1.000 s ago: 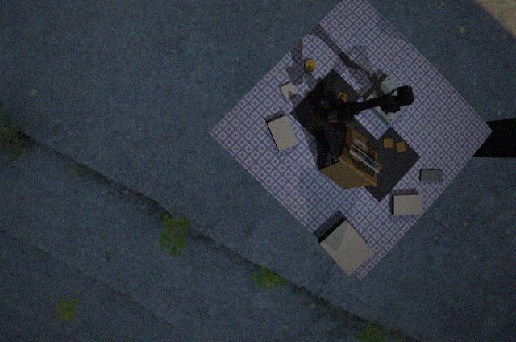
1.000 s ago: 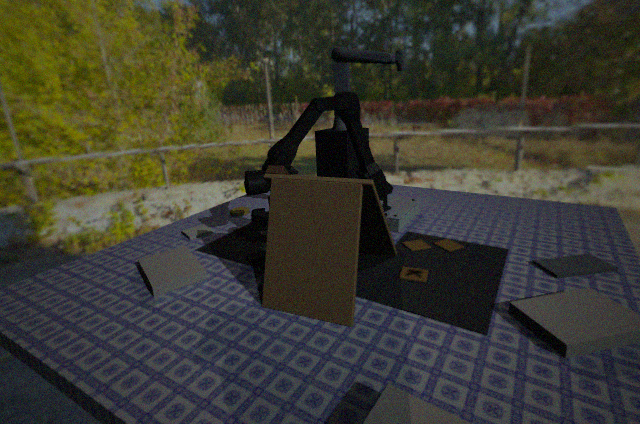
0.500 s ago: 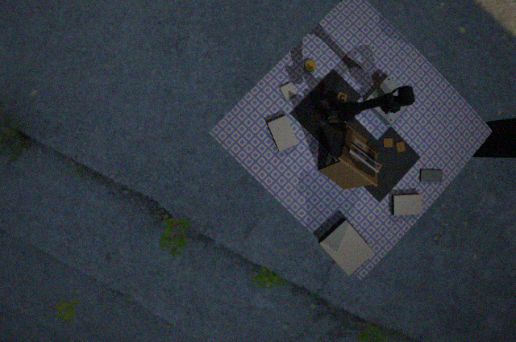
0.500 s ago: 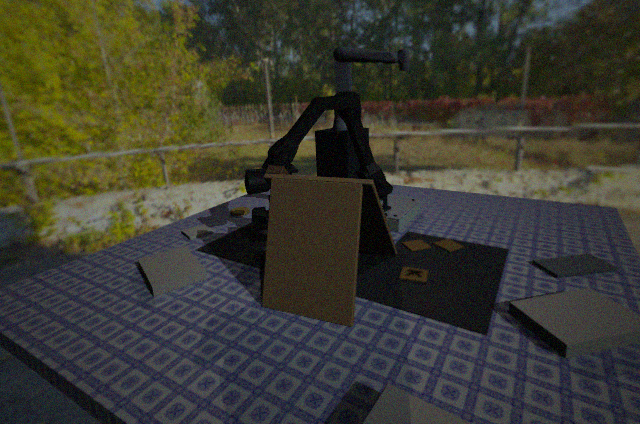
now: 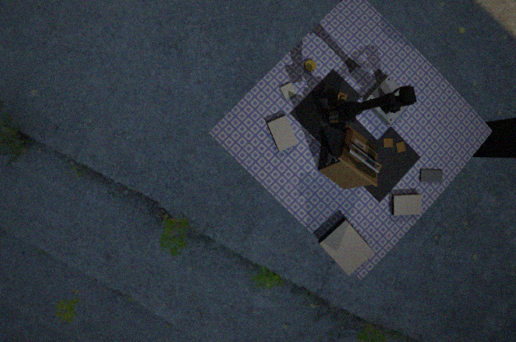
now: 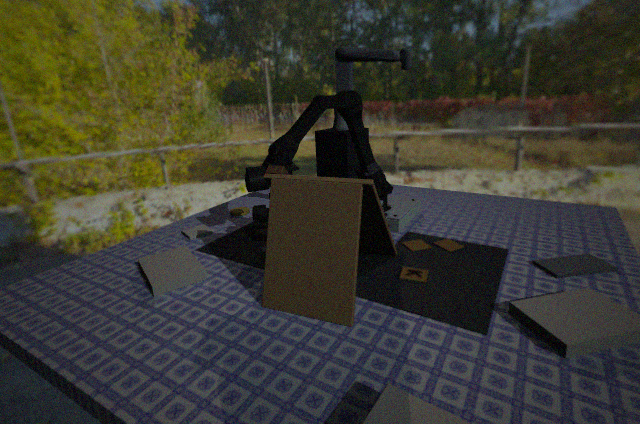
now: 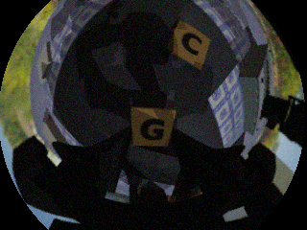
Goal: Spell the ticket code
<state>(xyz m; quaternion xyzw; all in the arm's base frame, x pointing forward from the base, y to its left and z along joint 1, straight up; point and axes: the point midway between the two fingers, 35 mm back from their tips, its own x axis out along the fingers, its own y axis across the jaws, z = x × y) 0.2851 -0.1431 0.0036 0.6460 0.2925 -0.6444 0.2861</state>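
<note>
Right now the letter tile marked f is 80 mm ahead of my gripper tip, 190 mm to the left of it and 160 mm above it. From my gripper tip the other things lie so: letter tile marked g: right at my gripper tip; orange tile marked c: 120 mm behind, 60 mm to the right, 10 mm below; dark mat: 80 mm behind, 160 mm to the left, 10 mm below.
</note>
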